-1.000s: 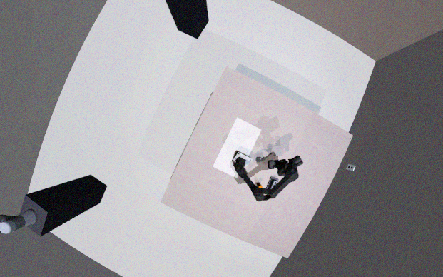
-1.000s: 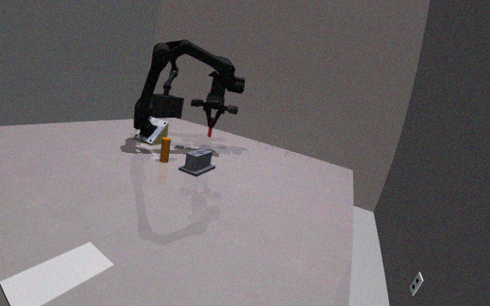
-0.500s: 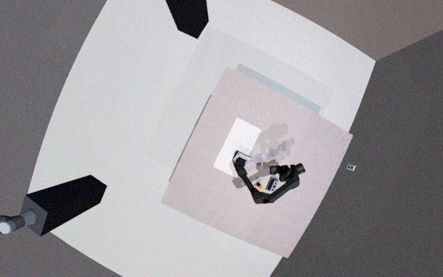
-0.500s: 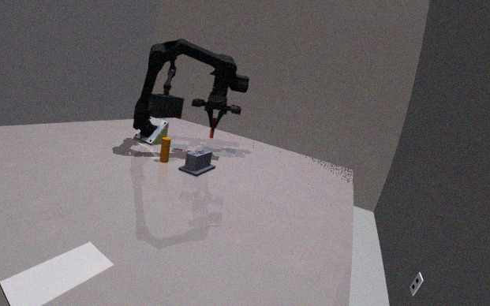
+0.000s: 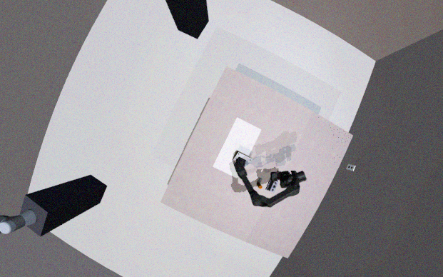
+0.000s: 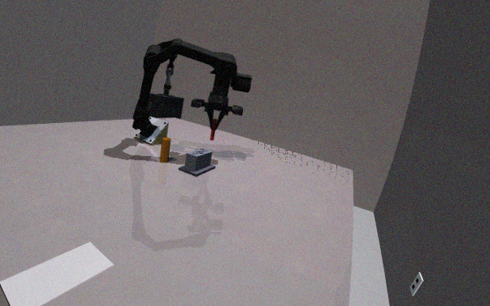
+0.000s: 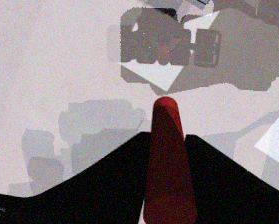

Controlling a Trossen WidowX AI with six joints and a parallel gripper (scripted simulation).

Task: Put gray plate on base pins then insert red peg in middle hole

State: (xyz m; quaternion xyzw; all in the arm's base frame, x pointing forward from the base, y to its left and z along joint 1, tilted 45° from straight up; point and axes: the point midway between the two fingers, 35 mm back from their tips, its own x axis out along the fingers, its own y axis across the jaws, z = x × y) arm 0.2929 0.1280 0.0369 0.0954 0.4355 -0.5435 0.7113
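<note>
Right now my gripper tip is 120 mm to the left of the gray plate, 70 mm above it and 50 mm short of it. From my gripper tip the other things lie so: orange cylinder (170 mm to the right, 80 mm below, 60 mm behind); red peg (right at my gripper tip); base (120 mm to the right, 110 mm below, 50 mm ahead).
</note>
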